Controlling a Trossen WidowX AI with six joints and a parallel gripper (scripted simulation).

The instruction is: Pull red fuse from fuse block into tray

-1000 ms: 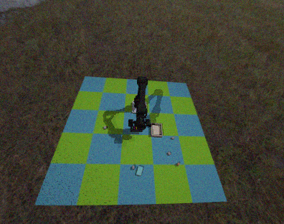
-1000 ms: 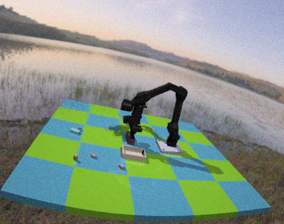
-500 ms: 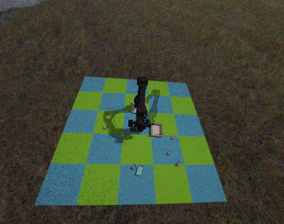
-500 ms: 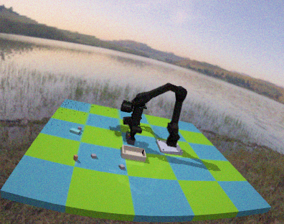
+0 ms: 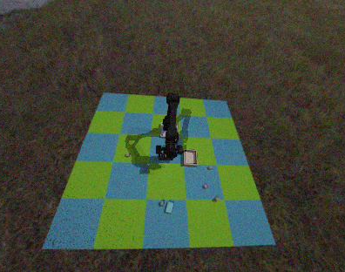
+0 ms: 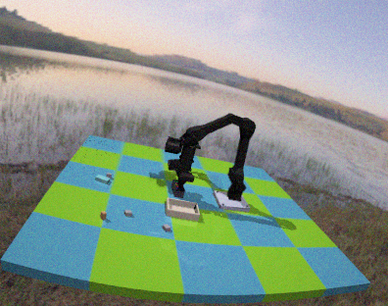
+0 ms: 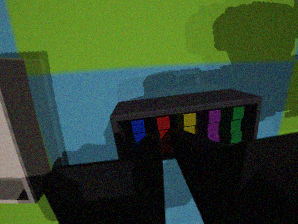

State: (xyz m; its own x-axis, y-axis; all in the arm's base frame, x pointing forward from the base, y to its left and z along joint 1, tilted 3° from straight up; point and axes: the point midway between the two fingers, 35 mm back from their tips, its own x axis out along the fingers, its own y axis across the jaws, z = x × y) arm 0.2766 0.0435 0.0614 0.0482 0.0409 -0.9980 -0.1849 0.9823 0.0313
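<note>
Right now the tray is 17 cm to the left of my gripper tip, 3 cm below it and 2 cm behind it. Round my gripper tip: light blue block: 35 cm ahead, 6 cm to the left, 3 cm below; red fuse: 1 cm below.
</note>
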